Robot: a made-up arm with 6 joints.
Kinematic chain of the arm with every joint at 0, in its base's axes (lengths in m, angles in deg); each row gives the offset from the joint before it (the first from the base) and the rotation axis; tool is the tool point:
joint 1: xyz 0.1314 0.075 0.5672 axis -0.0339 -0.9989 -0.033
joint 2: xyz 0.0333 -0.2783 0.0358 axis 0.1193 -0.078 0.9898
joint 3: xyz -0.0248 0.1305 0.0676 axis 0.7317 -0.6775 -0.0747
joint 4: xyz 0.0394 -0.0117 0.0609 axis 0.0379 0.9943 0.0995
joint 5: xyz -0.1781 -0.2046 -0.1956 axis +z
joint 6: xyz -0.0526 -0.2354 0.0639 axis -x
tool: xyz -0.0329 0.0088 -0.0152
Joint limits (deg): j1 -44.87..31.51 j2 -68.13..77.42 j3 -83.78..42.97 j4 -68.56..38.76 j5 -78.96..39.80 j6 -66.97..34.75
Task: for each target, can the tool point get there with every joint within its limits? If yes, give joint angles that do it. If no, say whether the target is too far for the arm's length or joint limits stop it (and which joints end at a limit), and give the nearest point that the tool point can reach.
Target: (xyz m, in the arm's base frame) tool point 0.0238 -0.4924 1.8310
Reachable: no: too far | nearest point 0.0742 -0.3067 1.1971 | short by 0.662 m
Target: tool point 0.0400 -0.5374 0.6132
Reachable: yes | joints -12.14 0.13 -1.87 0.26 26.57 15.38
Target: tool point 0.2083 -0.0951 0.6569
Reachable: no: joint limits stop it (at a limit: joint 1, joint 2, joint 5, joint 6) | nearest point 0.0957 -0.0363 0.8385 | short by 0.222 m
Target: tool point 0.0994 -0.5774 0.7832
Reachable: yes | joints 21.66 39.42 -55.90 -43.22 -29.43 -22.47
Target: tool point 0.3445 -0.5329 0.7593
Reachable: yes | joints -37.69 11.28 -47.94 -20.73 22.79 23.85
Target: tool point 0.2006 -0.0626 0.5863
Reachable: no: joint limits stop it (at a limit: joint 1, joint 2, joint 3, joint 5) | nearest point 0.4314 -0.1065 0.5784 | short by 0.235 m
